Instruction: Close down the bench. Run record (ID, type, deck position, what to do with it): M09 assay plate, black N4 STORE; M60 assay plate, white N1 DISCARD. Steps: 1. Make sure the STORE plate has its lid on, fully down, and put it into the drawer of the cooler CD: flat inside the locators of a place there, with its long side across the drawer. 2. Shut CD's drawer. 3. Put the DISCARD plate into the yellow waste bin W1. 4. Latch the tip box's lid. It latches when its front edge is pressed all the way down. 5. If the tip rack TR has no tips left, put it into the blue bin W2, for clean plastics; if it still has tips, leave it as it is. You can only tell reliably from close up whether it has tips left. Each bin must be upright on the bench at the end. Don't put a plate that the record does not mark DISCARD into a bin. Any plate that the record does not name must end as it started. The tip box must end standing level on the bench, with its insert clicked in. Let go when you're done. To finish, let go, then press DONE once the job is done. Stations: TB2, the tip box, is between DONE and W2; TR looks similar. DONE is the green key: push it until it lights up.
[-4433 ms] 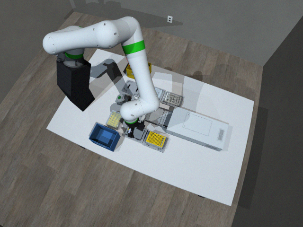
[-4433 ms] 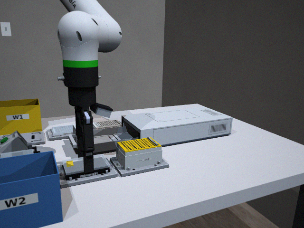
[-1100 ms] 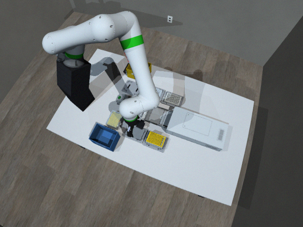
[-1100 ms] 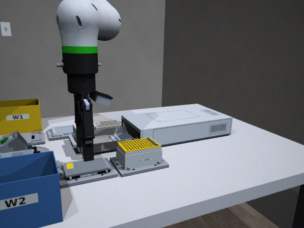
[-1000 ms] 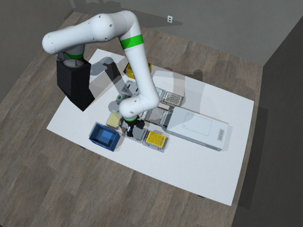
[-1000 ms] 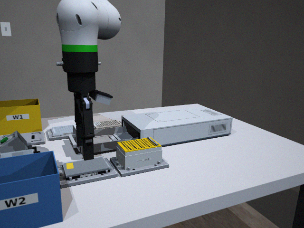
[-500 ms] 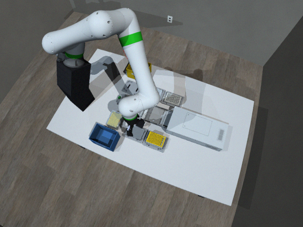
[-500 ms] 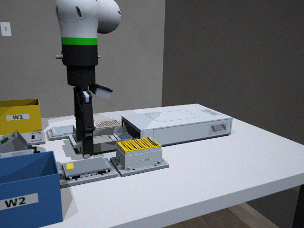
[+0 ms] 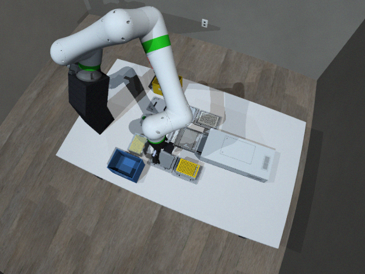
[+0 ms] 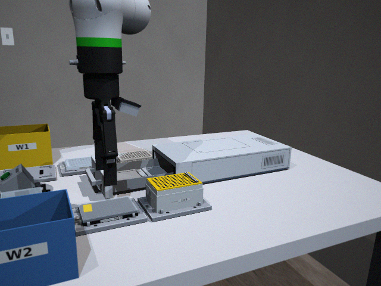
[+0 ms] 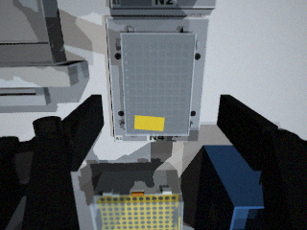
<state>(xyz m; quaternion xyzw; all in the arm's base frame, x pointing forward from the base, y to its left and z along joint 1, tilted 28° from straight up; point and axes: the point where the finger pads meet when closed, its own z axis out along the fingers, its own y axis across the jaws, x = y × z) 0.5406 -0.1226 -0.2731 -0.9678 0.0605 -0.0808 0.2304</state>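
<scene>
Now: the black plate 110 mm below my hand. Also, from my hand: yellow insert: 180 mm behind, 80 mm below, 40 mm to the left; blue bin W2: 190 mm behind, 120 mm to the right, 90 mm below; yellow-topped tip rack TR: 160 mm ahead, 70 mm below, 20 mm to the right.
</scene>
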